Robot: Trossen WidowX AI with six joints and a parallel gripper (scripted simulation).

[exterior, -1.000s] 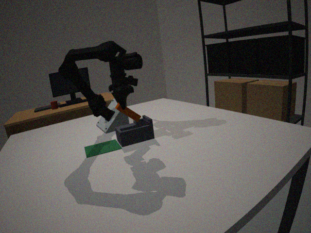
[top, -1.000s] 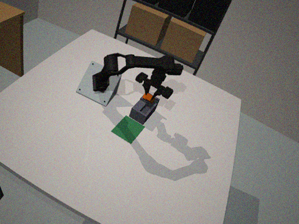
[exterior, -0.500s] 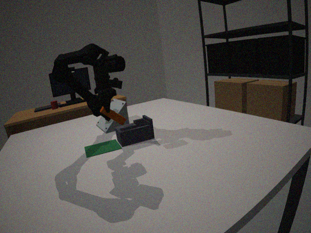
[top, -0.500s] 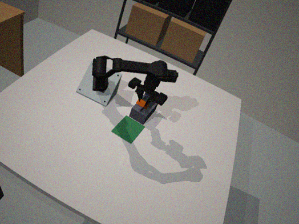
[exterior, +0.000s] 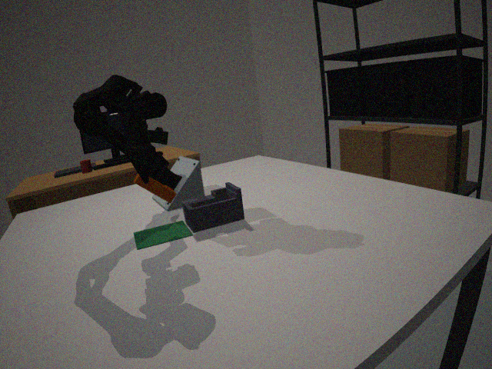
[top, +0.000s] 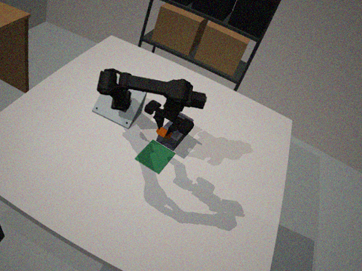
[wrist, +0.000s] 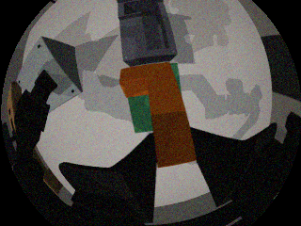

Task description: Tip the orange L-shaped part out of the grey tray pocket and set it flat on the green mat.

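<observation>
My gripper tip is 170 mm above the green mat and 10 mm to the right of it. From my gripper tip the other things lie so: orange L-shaped part: 30 mm to the left, 30 mm below, 10 mm behind.
</observation>
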